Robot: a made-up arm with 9 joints. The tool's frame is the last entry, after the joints. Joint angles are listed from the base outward.
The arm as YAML. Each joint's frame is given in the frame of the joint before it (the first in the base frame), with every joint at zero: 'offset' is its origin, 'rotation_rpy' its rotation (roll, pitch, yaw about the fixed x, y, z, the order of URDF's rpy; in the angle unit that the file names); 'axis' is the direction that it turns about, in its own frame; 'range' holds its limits. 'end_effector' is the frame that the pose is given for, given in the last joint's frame.
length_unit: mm
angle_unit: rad
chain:
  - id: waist
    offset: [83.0, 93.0, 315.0]
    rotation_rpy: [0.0, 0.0, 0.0]
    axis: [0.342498, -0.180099, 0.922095]
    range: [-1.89, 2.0]
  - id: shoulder
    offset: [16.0, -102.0, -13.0]
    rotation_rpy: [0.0, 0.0, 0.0]
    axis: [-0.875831, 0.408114, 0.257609]
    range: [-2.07, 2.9]
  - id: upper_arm
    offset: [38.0, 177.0, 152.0]
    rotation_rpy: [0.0, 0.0, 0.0]
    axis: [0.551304, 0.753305, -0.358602]
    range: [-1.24, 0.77]
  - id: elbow
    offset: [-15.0, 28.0, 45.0]
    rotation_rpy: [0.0, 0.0, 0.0]
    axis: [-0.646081, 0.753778, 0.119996]
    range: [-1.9, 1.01]
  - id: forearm
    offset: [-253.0, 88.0, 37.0]
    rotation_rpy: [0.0, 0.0, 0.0]
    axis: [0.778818, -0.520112, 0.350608]
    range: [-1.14, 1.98]
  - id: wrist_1
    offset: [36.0, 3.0, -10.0]
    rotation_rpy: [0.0, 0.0, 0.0]
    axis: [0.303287, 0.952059, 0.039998]
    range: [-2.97, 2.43]
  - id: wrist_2
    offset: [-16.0, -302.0, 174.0]
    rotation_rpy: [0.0, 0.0, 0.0]
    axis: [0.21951, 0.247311, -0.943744]
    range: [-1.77, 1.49]
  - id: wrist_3
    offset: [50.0, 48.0, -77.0]
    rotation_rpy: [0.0, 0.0, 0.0]
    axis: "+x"
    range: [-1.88, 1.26]
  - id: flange
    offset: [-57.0, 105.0, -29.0]
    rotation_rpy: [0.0, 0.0, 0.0]
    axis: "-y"
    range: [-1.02, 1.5]
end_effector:
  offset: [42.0, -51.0, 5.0]
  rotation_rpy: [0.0, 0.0, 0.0]
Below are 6 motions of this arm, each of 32 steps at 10 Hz.
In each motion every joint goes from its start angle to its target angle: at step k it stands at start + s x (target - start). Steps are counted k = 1, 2, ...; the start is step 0. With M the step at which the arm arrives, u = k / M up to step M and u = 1 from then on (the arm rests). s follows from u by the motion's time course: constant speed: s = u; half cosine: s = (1 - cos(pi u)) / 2; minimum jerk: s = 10 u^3 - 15 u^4 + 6 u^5.
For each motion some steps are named. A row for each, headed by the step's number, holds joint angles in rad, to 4 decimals.
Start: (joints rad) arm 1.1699 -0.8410 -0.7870 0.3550 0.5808 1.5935 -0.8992 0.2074 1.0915
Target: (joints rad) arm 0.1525 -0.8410 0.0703 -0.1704 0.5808 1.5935 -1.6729 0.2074 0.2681
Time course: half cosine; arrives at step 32
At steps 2, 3, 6, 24, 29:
2: 1.1601 -0.8410 -0.7788 0.3500 0.5808 1.5935 -0.9066 0.2074 1.0836
3: 1.1480 -0.8410 -0.7685 0.3437 0.5808 1.5935 -0.9159 0.2074 1.0738
6: 1.0842 -0.8410 -0.7148 0.3107 0.5808 1.5935 -0.9644 0.2074 1.0221
24: 0.3015 -0.8410 -0.0552 -0.0935 0.5808 1.5935 -1.5596 0.2074 0.3887
29: 0.1744 -0.8410 0.0518 -0.1591 0.5808 1.5935 -1.6562 0.2074 0.2858

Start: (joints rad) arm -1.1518 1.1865 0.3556 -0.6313 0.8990 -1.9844 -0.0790 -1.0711 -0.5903
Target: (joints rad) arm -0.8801 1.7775 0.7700 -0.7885 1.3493 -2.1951 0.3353 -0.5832 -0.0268
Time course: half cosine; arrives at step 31
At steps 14, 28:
14: -1.0365 1.4373 0.5314 -0.6980 1.0901 -2.0738 0.0968 -0.8641 -0.3512
28: -0.8863 1.7639 0.7605 -0.7849 1.3390 -2.1903 0.3258 -0.5944 -0.0397

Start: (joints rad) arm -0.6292 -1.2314 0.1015 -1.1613 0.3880 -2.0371 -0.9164 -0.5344 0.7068
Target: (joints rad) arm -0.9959 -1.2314 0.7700 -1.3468 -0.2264 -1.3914 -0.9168 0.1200 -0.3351
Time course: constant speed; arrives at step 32
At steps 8, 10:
8: -0.7209 -1.2314 0.2686 -1.2077 0.2344 -1.8757 -0.9165 -0.3708 0.4463
10: -0.7438 -1.2314 0.3104 -1.2193 0.1960 -1.8353 -0.9165 -0.3299 0.3812

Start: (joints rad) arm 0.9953 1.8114 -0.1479 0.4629 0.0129 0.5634 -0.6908 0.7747 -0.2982
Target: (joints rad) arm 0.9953 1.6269 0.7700 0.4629 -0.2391 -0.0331 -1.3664 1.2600 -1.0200
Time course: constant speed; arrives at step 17
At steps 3, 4, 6, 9, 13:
3: 0.9953 1.7788 0.0141 0.4629 -0.0316 0.4581 -0.8100 0.8603 -0.4256
4: 0.9953 1.7680 0.0681 0.4629 -0.0464 0.4230 -0.8498 0.8889 -0.4680
6: 0.9953 1.7463 0.1761 0.4629 -0.0760 0.3529 -0.9292 0.9460 -0.5530
9: 0.9953 1.7137 0.3380 0.4629 -0.1205 0.2476 -1.0485 1.0316 -0.6803
13: 0.9953 1.6703 0.5540 0.4629 -0.1798 0.1073 -1.2074 1.1458 -0.8502

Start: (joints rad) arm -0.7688 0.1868 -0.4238 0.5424 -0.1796 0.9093 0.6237 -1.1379 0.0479
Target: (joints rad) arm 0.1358 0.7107 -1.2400 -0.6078 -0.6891 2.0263 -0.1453 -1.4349 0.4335
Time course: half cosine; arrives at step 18
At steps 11, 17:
11: -0.1618 0.5383 -0.9715 -0.2294 -0.5215 1.6588 0.1077 -1.3372 0.3066
17: 0.1289 0.7067 -1.2338 -0.5991 -0.6852 2.0178 -0.1395 -1.4326 0.4306

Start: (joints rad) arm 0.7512 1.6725 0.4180 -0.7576 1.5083 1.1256 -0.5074 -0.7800 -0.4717
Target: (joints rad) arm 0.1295 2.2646 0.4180 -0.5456 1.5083 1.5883 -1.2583 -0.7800 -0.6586
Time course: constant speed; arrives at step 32
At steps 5, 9, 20, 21, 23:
5: 0.6541 1.7650 0.4180 -0.7245 1.5083 1.1979 -0.6247 -0.7800 -0.5009
9: 0.5763 1.8390 0.4180 -0.6980 1.5083 1.2557 -0.7186 -0.7800 -0.5243
20: 0.3626 2.0426 0.4180 -0.6251 1.5083 1.4148 -0.9767 -0.7800 -0.5885
21: 0.3432 2.0611 0.4180 -0.6185 1.5083 1.4292 -1.0002 -0.7800 -0.5944
23: 0.3044 2.0981 0.4180 -0.6052 1.5083 1.4582 -1.0471 -0.7800 -0.6060

